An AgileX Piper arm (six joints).
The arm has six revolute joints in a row. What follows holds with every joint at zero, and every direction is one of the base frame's.
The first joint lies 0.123 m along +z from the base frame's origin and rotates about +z.
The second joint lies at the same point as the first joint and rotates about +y.
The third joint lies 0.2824 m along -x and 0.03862 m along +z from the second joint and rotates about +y.
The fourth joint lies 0.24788 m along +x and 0.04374 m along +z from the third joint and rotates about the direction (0.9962, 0, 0.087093).
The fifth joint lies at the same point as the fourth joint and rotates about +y.
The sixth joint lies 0.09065 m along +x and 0.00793 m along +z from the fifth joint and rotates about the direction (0.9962, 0, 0.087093).
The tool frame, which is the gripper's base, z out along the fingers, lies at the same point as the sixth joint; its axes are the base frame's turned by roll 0, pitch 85.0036 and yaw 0 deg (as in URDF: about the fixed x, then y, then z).
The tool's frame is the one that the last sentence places.
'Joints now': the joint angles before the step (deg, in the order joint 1, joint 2, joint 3, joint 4, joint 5, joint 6). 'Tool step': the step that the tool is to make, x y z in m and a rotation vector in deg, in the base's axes. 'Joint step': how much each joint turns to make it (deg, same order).
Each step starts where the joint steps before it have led.
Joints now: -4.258 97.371 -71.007 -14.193 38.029 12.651
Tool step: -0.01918 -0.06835 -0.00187 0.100 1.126 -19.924
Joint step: -9.974 0.001 0.241 -6.745 3.666 13.414
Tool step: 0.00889 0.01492 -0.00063 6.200 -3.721 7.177
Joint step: 0.296 0.099 0.000 13.804 -4.326 -12.812
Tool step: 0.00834 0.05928 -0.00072 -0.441 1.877 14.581
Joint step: 8.928 -0.115 -0.002 3.780 1.431 -8.325
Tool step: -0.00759 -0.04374 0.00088 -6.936 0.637 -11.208
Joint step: -4.742 0.000 0.146 -14.474 1.187 13.424
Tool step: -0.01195 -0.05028 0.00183 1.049 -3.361 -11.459
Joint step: -8.176 0.000 -0.002 -1.060 -2.106 5.098
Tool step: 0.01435 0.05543 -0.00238 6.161 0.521 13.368
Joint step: 7.009 -0.001 -0.106 13.738 0.418 -13.533
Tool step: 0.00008 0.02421 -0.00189 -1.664 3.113 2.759
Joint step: 4.498 0.001 0.000 -3.759 3.099 3.169
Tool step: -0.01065 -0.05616 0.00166 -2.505 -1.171 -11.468
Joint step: -8.282 0.001 -0.001 -5.561 -0.807 6.157
